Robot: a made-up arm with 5 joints. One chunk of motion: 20 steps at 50 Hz.
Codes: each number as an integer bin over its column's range. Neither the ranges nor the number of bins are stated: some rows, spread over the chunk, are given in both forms.
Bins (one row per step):
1: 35 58 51 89 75
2: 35 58 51 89 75
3: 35 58 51 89 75
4: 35 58 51 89 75
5: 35 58 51 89 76
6: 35 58 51 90 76
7: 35 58 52 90 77
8: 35 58 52 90 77
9: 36 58 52 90 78
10: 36 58 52 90 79
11: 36 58 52 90 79
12: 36 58 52 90 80
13: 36 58 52 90 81
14: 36 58 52 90 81
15: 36 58 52 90 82
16: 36 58 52 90 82
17: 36 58 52 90 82
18: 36 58 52 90 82
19: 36 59 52 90 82
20: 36 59 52 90 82
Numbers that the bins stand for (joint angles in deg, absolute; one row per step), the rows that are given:
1: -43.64 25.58 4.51 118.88 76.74
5: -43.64 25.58 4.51 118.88 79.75
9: -40.63 25.58 7.52 121.88 85.77
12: -40.63 25.58 7.52 121.88 91.79
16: -40.63 25.58 7.52 121.88 97.81
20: -40.63 28.59 7.52 121.88 97.81
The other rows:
2: -43.64 25.58 4.51 118.88 76.74
3: -43.64 25.58 4.51 118.88 76.74
4: -43.64 25.58 4.51 118.88 76.74
6: -43.64 25.58 4.51 121.88 79.75
7: -43.64 25.58 7.52 121.88 82.76
8: -43.64 25.58 7.52 121.88 82.76
10: -40.63 25.58 7.52 121.88 88.78
11: -40.63 25.58 7.52 121.88 88.78
13: -40.63 25.58 7.52 121.88 94.80
14: -40.63 25.58 7.52 121.88 94.80
15: -40.63 25.58 7.52 121.88 97.81
17: -40.63 25.58 7.52 121.88 97.81
18: -40.63 25.58 7.52 121.88 97.81
19: -40.63 28.59 7.52 121.88 97.81

